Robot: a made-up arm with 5 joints.
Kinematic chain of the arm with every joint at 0, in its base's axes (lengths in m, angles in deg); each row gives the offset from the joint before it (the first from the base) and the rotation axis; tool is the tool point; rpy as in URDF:
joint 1: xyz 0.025 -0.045 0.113 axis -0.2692 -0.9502 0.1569
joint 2: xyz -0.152 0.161 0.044 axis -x
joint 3: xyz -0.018 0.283 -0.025 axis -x
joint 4: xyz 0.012 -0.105 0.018 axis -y
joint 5: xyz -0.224 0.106 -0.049 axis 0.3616 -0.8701 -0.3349
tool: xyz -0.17 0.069 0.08 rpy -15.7 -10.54 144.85
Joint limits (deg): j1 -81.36..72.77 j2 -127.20..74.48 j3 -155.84..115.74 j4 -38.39..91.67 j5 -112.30..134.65
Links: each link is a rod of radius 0.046 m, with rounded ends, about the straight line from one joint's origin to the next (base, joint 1, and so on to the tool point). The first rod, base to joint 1, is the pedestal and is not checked.
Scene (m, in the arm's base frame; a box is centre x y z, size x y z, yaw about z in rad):
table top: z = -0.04
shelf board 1: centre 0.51 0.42 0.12 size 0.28 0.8 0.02 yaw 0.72
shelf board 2: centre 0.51 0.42 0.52 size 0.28 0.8 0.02 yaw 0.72
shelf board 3: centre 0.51 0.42 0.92 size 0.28 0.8 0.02 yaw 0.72
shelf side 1: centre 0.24 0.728 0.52 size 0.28 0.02 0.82 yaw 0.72
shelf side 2: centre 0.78 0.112 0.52 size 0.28 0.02 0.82 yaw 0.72
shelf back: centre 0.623 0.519 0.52 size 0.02 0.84 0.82 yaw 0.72
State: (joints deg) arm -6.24 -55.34 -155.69 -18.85 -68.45
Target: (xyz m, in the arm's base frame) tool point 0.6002 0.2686 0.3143
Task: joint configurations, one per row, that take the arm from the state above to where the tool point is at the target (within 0.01 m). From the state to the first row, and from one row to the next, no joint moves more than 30 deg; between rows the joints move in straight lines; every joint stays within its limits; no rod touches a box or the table.
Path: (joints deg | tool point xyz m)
1: -2.90 -68.31 -131.33 -14.37 -49.30 | -0.4063 0.2500 0.2172
2: 0.44 -81.28 -106.98 -9.89 -30.15 | -0.4687 0.1438 0.2552
3: 3.79 -94.24 -82.62 -5.40 -10.99 | -0.5232 0.0465 0.3015
4: 7.13 -107.21 -58.26 -0.92 8.16 | -0.5645 -0.0277 0.3485
5: 10.47 -120.18 -33.91 3.56 27.31 | -0.5882 -0.0705 0.3848
6: -9.67 -121.93 -11.08 25.59 48.48 | -0.3604 0.0544 0.7124
7: -29.80 -123.69 11.75 47.61 69.65 | 0.0213 0.1537 0.7680
8: -49.94 -125.44 34.58 69.64 90.81 | 0.3159 0.1722 0.5759
9: -70.08 -127.20 57.41 91.67 111.98 | 0.4284 0.1179 0.3143
10: -75.72 -110.32 32.22 91.67 86.48 | 0.5219 0.1927 0.3099
11: -81.36 -93.44 7.03 91.67 60.98 | 0.6002 0.2686 0.3143

